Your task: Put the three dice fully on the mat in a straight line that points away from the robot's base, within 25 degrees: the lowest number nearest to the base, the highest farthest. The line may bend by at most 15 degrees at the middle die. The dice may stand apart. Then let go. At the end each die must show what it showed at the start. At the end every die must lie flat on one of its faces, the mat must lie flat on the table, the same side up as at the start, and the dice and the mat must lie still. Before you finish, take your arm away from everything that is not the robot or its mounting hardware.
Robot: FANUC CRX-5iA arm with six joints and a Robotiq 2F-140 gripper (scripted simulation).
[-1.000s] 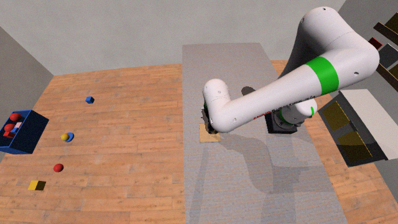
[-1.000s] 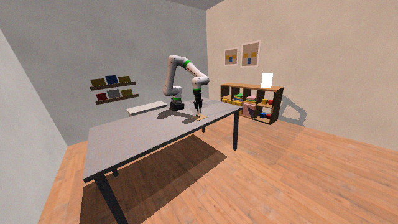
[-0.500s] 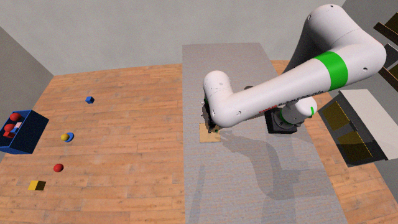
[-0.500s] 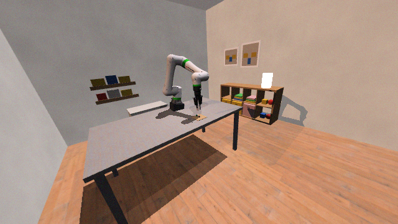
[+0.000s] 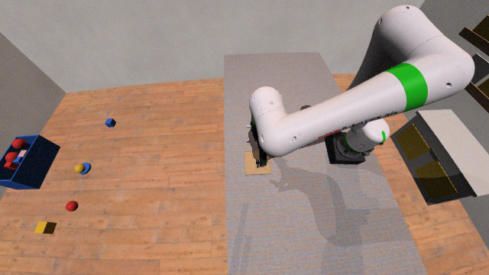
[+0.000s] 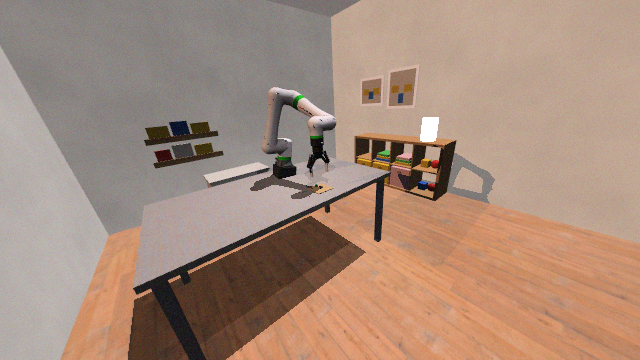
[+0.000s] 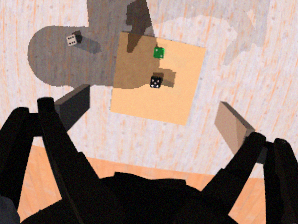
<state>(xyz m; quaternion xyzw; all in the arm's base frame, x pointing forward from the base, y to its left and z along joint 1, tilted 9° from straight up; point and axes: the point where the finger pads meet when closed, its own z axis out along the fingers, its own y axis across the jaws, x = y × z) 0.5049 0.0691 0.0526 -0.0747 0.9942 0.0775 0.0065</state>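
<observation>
The white die is 150 mm to the right of my hand, 120 mm below it and 30 mm behind it. The rest, counted from my hand: black die: 120 mm below; green die: 120 mm below, 50 mm behind, 10 mm to the right; tan mat: 130 mm below.
</observation>
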